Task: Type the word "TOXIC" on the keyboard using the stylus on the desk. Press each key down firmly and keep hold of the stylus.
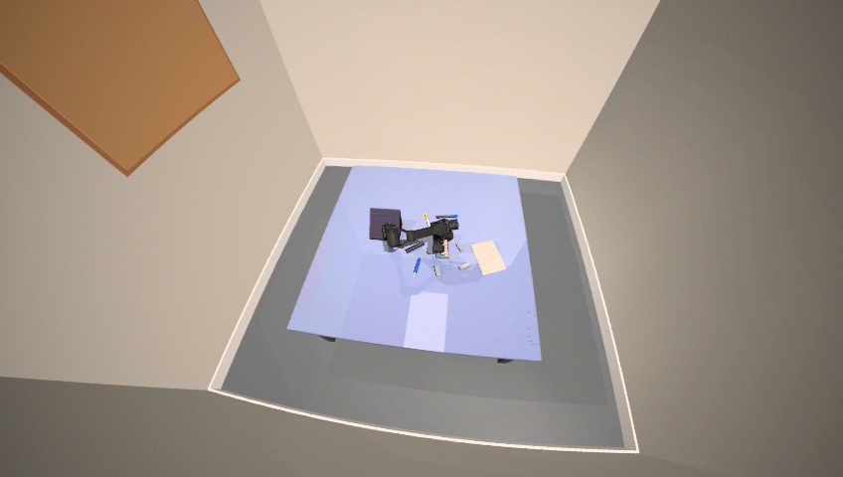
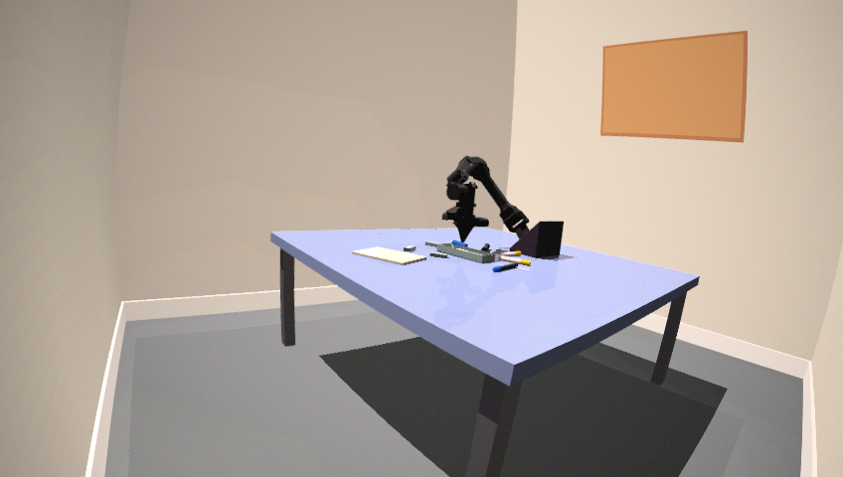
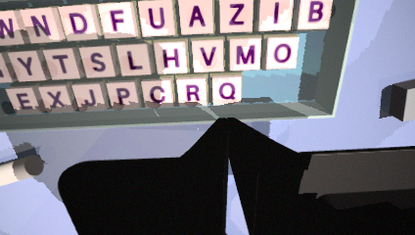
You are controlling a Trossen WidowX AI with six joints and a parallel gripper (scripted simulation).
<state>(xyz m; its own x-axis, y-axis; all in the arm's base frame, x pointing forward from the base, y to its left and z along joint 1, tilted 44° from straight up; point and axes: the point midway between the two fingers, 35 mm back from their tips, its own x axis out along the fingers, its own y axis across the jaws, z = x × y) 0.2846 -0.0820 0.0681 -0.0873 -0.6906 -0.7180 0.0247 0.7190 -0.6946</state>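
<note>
My gripper tip is 30 mm above the Q key and 10 mm short of it. The rest, counted from my gripper tip: blue stylus 140 mm to the right, 130 mm behind, 30 mm below; then cream notepad 300 mm ahead, 60 mm to the right, 40 mm below; then black pen 250 mm to the left, 100 mm ahead, 30 mm below.
</note>
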